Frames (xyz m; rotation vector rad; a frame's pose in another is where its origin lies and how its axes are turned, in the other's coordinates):
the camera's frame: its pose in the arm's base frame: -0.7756 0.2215 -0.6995 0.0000 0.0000 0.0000
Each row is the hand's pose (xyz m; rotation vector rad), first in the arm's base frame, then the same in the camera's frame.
Working: the arm's base frame: its pose in the camera's frame: 0.7756 -0.2215 0.6995 0.0000 0.0000 0.0000

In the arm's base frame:
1: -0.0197 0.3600 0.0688 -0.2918 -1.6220 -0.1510
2: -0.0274 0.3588 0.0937 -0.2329 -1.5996 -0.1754
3: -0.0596 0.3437 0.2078 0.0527 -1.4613 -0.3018
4: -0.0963 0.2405 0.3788 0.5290 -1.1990 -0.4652
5: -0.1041 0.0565 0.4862 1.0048 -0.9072 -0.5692
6: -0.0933 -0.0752 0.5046 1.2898 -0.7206 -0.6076
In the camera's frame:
1: 0.7559 0.1385 0.7683 -0.2918 -1.6220 -0.1510
2: 0.7482 0.1373 0.7932 -0.2329 -1.5996 -0.1754
3: 0.7160 0.1222 0.9073 0.0527 -1.4613 -0.3018
4: 0.6793 0.0190 1.0783 0.5290 -1.1990 -0.4652
5: 0.6715 -0.1650 1.1857 1.0048 -0.9072 -0.5692
6: 0.6823 -0.2967 1.2041 1.2898 -0.7206 -0.6076

